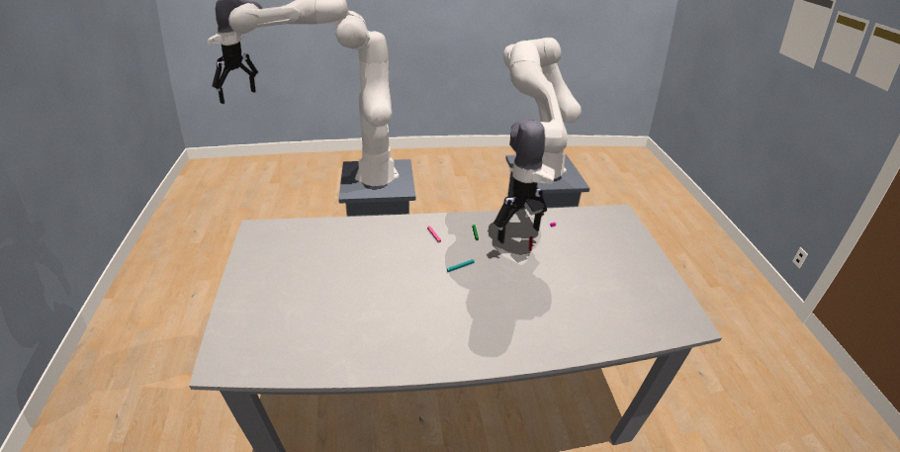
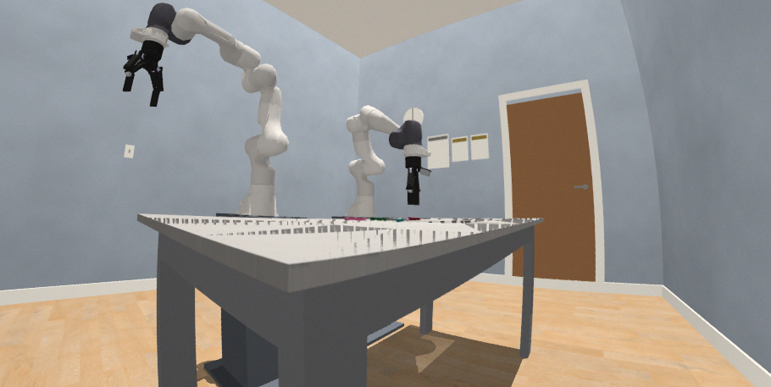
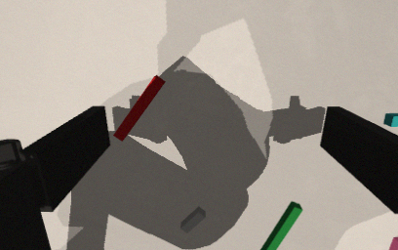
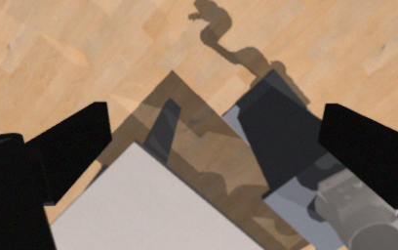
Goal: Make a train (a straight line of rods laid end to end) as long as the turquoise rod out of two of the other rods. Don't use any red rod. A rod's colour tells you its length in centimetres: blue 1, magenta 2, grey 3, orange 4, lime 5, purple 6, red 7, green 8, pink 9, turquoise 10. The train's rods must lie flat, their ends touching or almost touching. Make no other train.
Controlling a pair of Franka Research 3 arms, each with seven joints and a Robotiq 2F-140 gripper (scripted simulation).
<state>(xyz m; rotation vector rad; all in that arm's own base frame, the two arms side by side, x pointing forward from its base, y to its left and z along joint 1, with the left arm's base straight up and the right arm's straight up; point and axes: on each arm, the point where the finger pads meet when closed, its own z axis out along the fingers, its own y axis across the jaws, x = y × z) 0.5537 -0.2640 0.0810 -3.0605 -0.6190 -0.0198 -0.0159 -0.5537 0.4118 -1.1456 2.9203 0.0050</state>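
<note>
The turquoise rod is 210 mm to the right of my left hand, 80 mm below it and 60 mm ahead of it. Also, from my left hand: grey rod (130 mm behind, 80 mm below, 30 mm to the right); then green rod (120 mm to the right, 110 mm behind, 80 mm below); then red rod (80 mm below, 60 mm to the left, 30 mm behind).
</note>
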